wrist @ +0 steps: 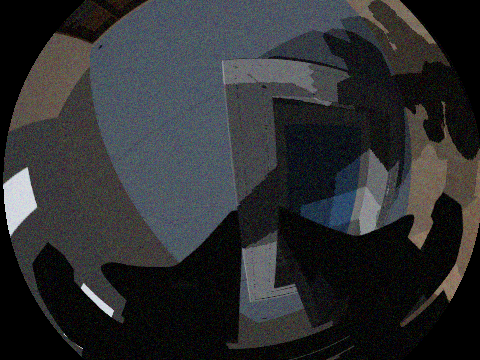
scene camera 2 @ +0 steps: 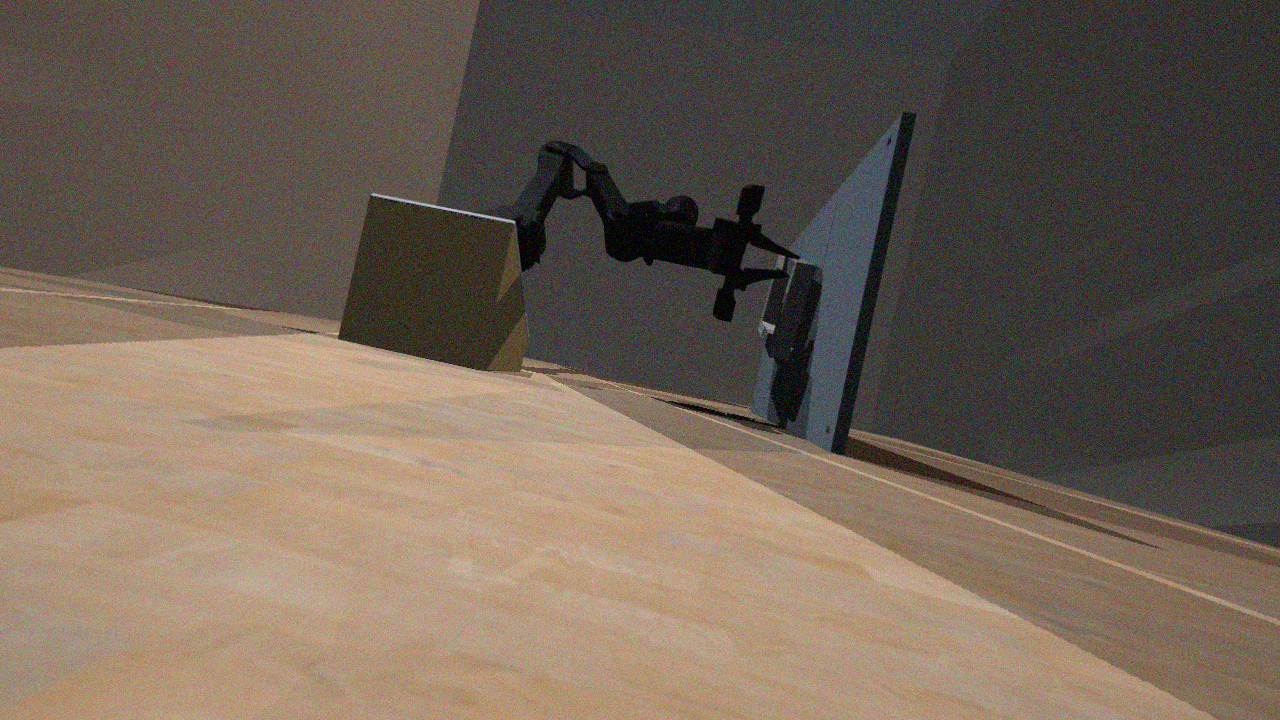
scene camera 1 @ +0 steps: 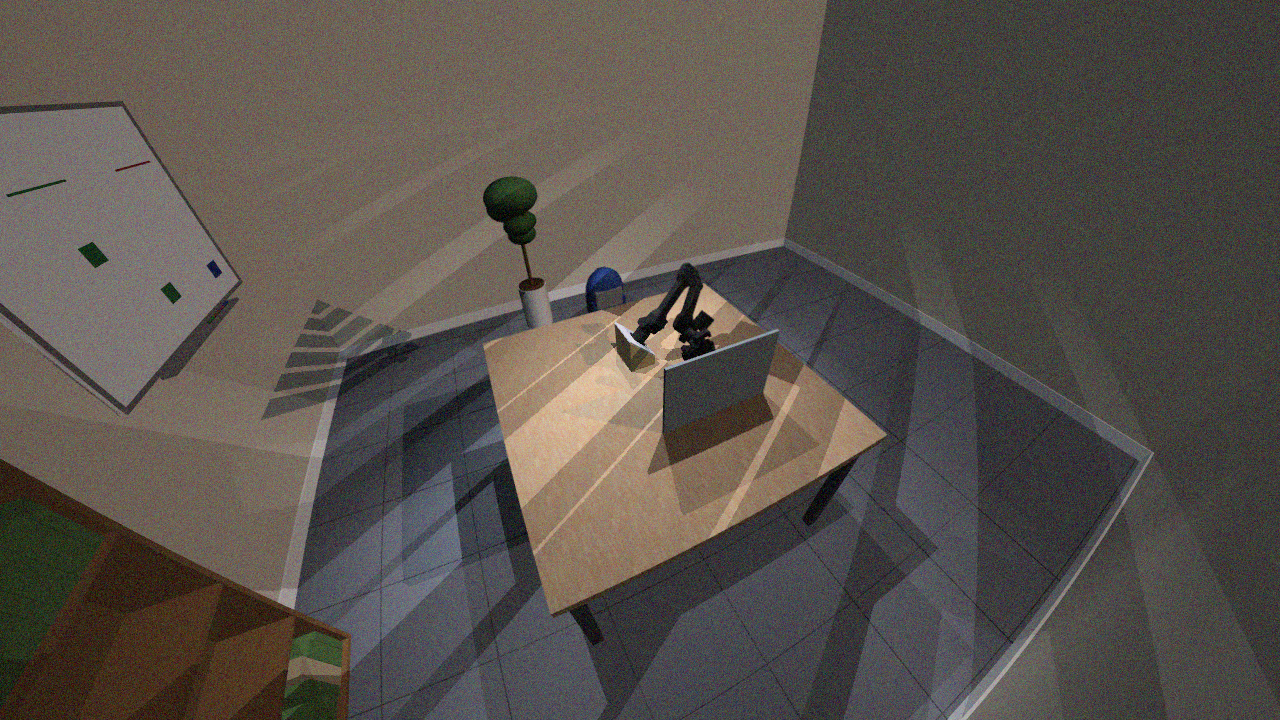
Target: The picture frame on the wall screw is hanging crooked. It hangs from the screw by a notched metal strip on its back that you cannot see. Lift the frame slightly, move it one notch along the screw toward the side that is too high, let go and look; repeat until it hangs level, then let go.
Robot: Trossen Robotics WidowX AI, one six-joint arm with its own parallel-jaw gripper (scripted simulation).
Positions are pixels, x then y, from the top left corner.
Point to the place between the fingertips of my gripper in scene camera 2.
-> At 797, 266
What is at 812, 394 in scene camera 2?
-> A wall panel.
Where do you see a wall panel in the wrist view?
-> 157, 85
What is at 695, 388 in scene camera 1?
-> A wall panel.
